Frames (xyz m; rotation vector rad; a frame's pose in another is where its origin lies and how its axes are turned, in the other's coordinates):
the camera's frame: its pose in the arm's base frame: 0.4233 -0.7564 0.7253 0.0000 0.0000 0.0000
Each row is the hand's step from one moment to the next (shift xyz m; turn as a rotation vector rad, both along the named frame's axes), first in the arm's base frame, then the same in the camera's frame.
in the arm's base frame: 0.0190 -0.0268 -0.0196 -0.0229 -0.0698 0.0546
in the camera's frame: 0.0190 -0.0268 -0.0196 -0.0229 -0.0698 0.0546
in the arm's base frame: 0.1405 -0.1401 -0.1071 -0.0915 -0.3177 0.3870
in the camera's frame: 0.1405 -0.1401 -0.1071 -0.0915 -0.3177 0.3870
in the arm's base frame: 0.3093 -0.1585 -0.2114 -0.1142 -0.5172 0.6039
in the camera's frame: 0.3093 -0.1585 -0.2114 -0.1142 -0.5172 0.6039
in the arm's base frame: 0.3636 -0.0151 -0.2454 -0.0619 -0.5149 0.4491
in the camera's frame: 0.3636 -0.0151 -0.2454 -0.0619 -0.5149 0.4491
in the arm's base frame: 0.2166 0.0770 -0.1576 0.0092 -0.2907 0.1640
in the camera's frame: 0.2166 0.0770 -0.1576 0.0092 -0.2907 0.1640
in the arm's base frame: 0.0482 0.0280 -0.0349 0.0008 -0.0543 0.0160
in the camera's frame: 0.0482 0.0280 -0.0349 0.0008 -0.0543 0.0160
